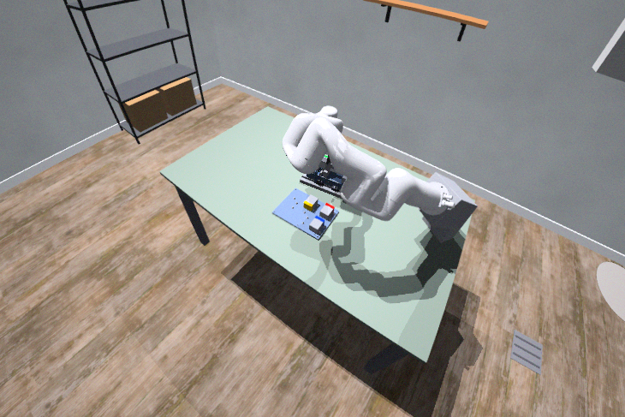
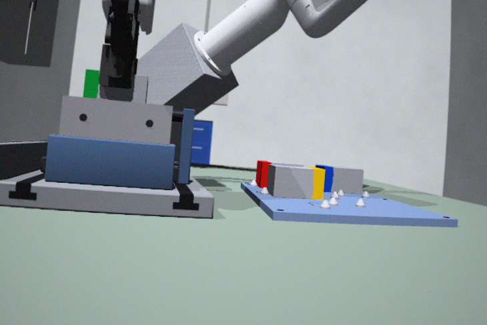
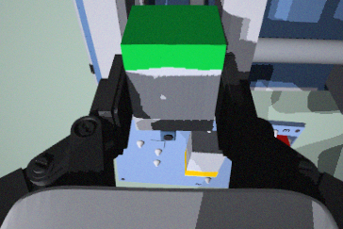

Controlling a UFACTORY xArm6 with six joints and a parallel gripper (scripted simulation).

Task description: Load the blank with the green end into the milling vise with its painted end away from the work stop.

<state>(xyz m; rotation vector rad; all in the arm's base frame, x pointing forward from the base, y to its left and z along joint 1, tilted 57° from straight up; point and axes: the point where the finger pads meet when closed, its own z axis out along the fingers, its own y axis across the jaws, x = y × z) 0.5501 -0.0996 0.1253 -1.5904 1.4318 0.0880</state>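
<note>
The fixed jaw is 5 cm below my hand, 3 cm ahead of it and 2 cm to the left of it. The rest, counted from my hand: yellow-ended blank: 19 cm to the left, 11 cm behind, 10 cm below; red-ended blank: 20 cm behind, 16 cm to the left, 10 cm below; blue infeed plate: 23 cm to the left, 13 cm below, 13 cm behind.
</note>
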